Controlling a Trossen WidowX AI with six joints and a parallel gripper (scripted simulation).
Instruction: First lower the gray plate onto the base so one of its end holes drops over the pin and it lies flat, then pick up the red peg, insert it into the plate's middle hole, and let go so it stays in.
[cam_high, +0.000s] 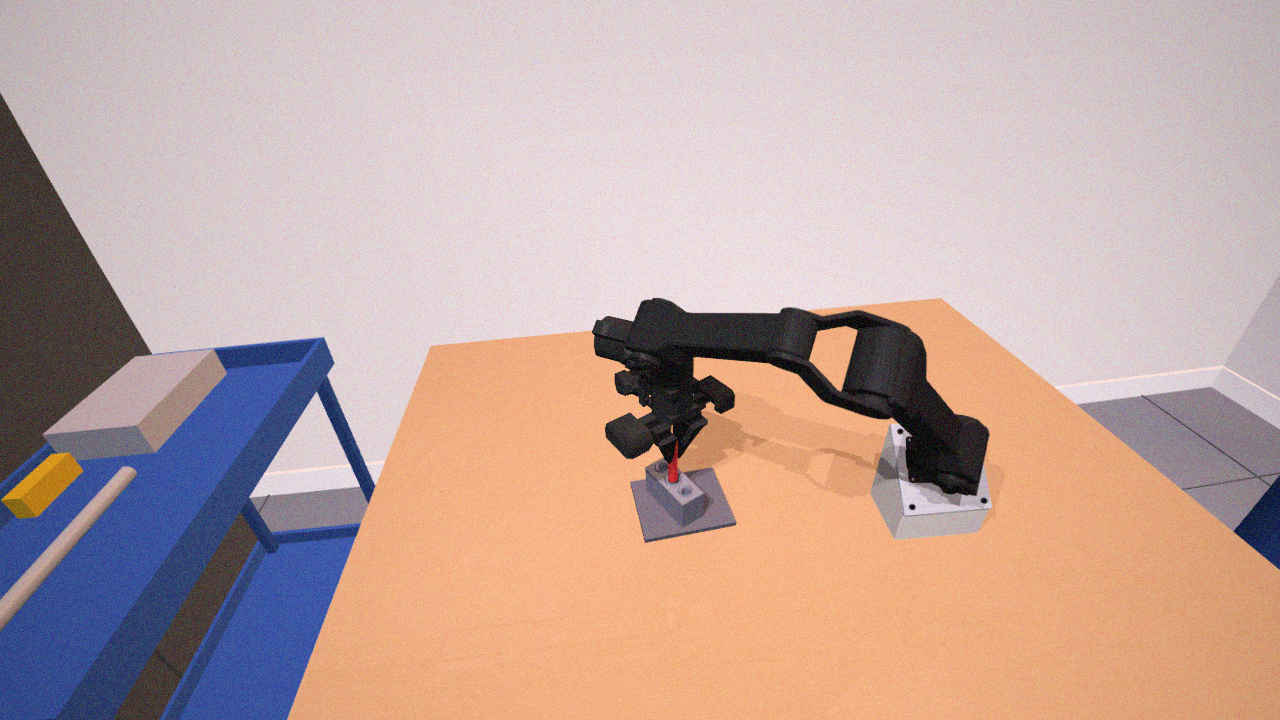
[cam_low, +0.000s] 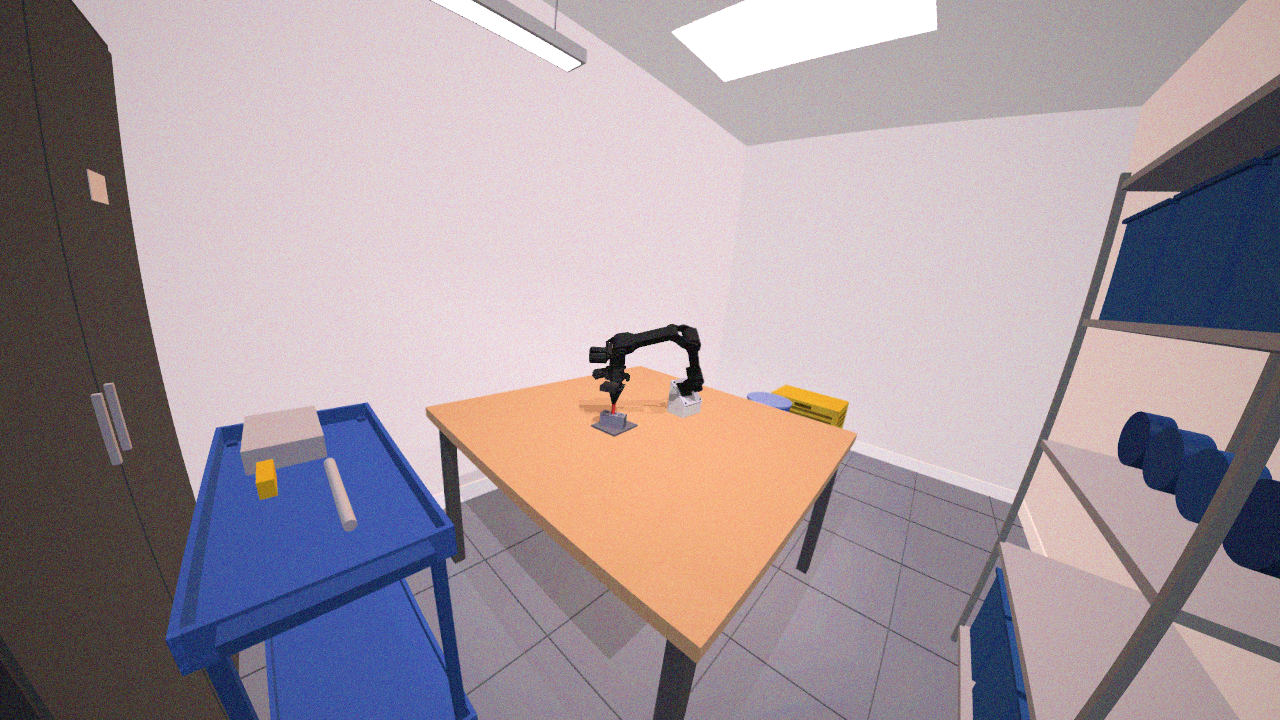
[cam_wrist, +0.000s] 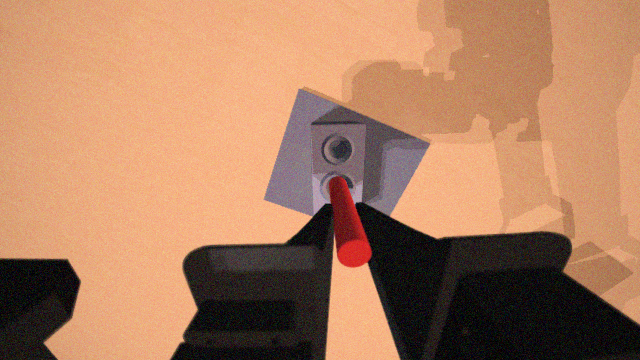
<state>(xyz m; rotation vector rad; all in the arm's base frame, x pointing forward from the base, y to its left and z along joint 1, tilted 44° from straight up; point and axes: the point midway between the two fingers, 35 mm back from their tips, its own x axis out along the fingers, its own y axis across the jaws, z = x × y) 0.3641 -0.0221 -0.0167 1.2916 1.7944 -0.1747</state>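
Now: gripper tip right at the red peg. From my gripper tip the other things lie so: gray plate 5 cm below; then dark flat base 9 cm below, 2 cm behind, 1 cm to the left.
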